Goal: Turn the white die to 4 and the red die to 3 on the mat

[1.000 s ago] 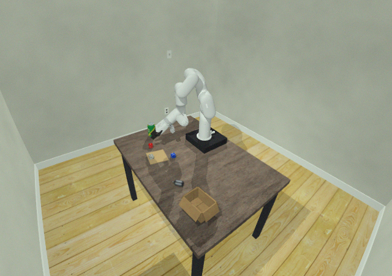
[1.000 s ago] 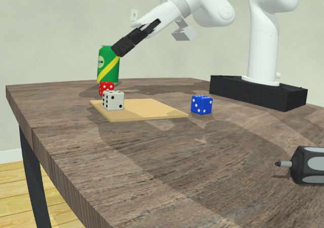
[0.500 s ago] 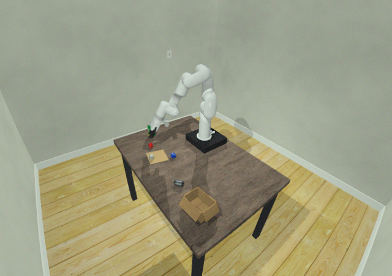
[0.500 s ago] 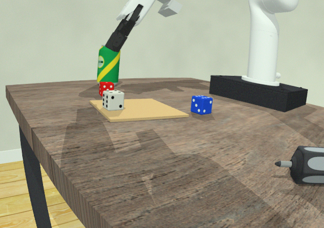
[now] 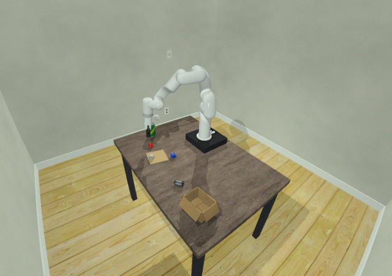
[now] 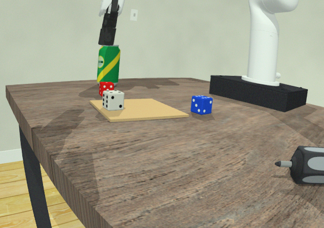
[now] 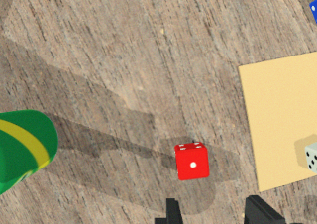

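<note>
My hand is 1 cm past the red die and 12 cm above it. From my hand the other things lie so: green can: 7 cm behind, 16 cm to the right, 7 cm below; then white die: 3 cm ahead, 14 cm to the left, 12 cm below; then tan mat: 1 cm behind, 14 cm to the left, 13 cm below.
</note>
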